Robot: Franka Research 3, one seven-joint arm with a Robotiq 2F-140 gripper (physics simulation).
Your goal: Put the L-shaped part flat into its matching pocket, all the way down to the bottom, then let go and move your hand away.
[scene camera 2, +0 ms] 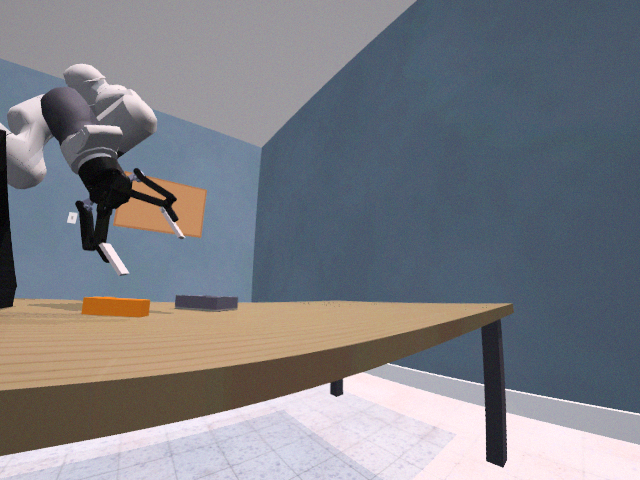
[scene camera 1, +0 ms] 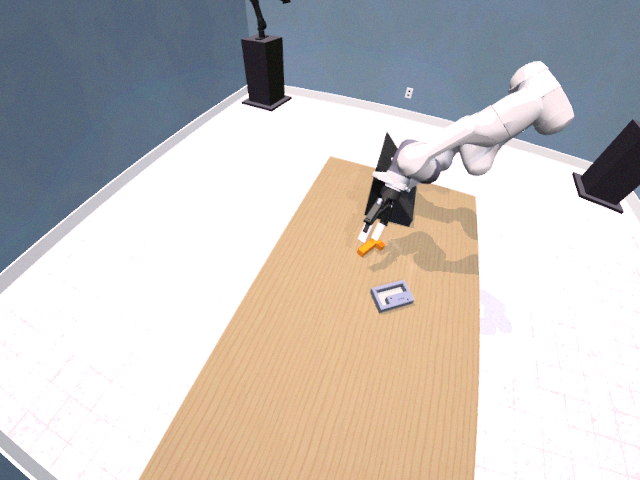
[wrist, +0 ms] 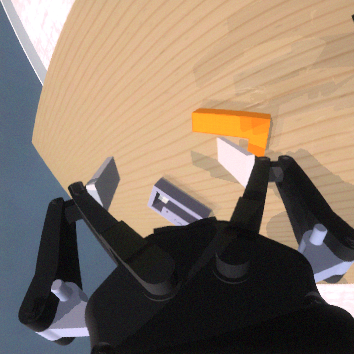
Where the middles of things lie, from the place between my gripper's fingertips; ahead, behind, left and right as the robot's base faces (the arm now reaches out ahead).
My gripper is now 5 cm past the orange L-shaped part (scene camera 2: 109, 306), 2 cm to the right of it and 10 cm above it. Round my hand: grey pocket block (scene camera 1: 387, 297) (13 cm ahead, 17 cm to the left, 10 cm below).
